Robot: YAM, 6 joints.
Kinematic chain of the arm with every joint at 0, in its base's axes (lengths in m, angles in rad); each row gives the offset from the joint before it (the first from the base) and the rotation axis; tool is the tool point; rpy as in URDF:
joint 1: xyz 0 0 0.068 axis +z
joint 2: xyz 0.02 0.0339 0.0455 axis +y
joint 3: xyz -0.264 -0.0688 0 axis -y
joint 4: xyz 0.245 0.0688 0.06 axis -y
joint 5: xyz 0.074 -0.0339 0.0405 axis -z
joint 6: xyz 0.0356 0 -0.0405 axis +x
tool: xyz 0 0 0 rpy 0 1.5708 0
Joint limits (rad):
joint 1: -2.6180..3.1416
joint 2: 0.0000..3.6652
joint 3: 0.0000..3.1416
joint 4: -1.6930..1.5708
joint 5: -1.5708..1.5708
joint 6: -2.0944..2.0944
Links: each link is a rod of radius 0.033 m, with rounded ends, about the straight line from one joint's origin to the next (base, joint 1, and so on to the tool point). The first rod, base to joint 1, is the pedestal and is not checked.
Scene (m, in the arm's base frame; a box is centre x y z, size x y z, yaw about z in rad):
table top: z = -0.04
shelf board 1: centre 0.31 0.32 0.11 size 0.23 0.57 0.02 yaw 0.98
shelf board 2: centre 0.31 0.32 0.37 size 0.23 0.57 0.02 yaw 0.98
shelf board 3: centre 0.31 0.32 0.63 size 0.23 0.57 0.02 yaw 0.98
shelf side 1: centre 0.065 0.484 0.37 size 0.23 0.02 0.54 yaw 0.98
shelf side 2: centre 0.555 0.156 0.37 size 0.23 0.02 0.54 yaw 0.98
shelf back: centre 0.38 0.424 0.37 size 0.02 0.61 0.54 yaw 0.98
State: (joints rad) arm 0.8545 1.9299 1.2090 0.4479 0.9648 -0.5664
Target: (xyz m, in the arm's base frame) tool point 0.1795 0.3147 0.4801
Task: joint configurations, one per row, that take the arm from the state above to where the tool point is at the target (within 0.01 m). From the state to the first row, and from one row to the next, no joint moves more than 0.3 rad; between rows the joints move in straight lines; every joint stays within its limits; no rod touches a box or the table.
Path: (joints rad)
1: 0.8173 1.6552 0.9605 0.3876 1.0347 -0.5664
2: 0.7801 1.3804 0.7120 0.3273 1.1046 -0.5664
3: 0.7428 1.1057 0.4635 0.2670 1.1745 -0.5664
4: 0.9007 1.1265 0.7187 0.3421 1.1183 -0.5664
5: 1.0586 1.1473 0.9739 0.4172 1.0620 -0.5664
6: 1.2165 1.1682 1.2291 0.4923 1.0057 -0.5664
7: 1.1737 1.3926 1.4138 0.5154 0.9639 -0.5664
8: 1.1308 1.6171 1.5985 0.5385 0.9221 -0.5664

